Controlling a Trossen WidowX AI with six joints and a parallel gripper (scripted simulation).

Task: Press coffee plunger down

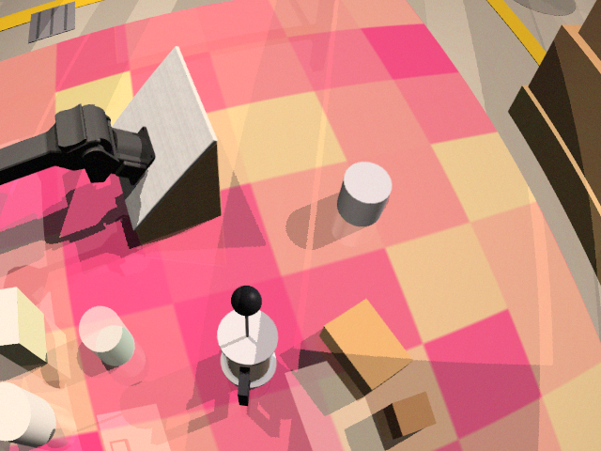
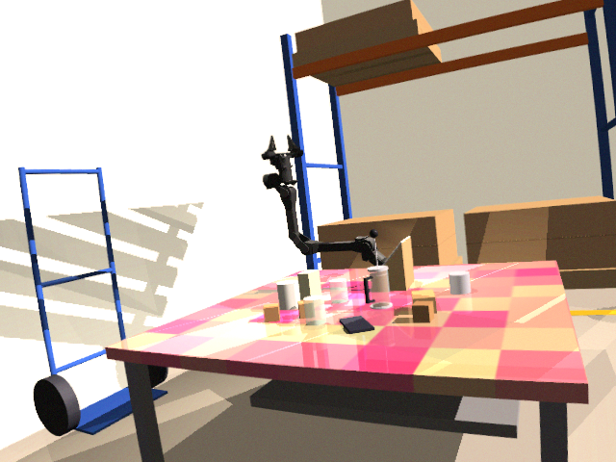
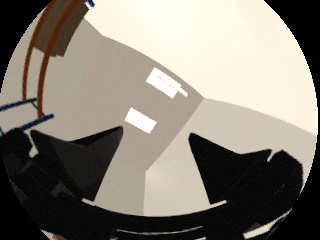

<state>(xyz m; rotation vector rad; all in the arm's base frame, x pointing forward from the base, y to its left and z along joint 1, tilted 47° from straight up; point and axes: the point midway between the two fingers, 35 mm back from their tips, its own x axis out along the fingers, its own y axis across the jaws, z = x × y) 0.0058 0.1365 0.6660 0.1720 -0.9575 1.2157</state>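
The coffee press lies 33 cm ahead of my gripper tip, 43 cm to the left of it and 56 cm below it.
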